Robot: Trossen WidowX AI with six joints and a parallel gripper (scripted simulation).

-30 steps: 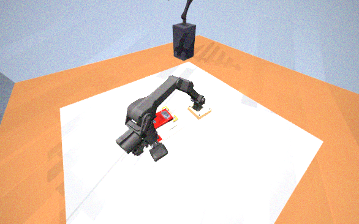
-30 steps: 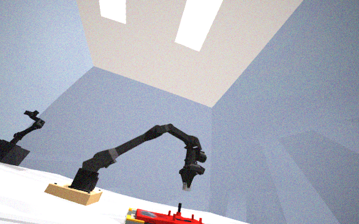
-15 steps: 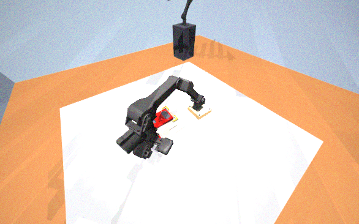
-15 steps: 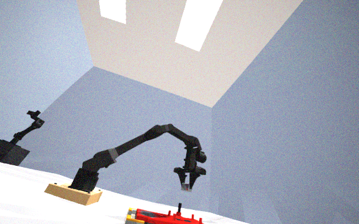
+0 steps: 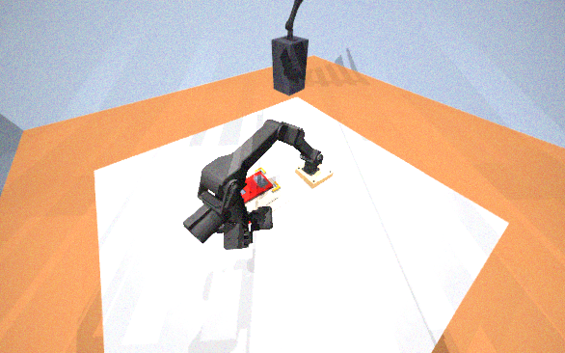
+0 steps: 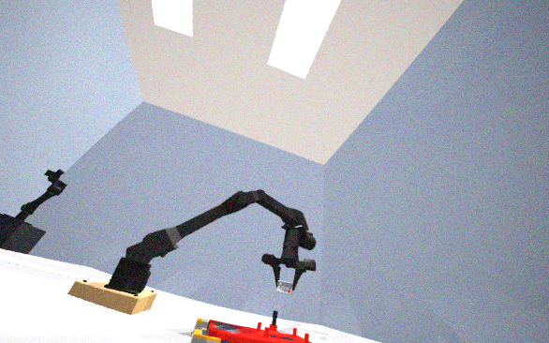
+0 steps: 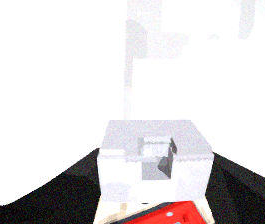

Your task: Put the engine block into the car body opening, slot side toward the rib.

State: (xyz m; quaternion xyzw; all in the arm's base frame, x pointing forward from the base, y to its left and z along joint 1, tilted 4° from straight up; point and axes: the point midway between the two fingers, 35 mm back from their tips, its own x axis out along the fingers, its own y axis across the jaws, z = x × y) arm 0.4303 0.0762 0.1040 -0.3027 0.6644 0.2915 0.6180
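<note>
The engine block lies 10 mm above my gripper tip.
</note>
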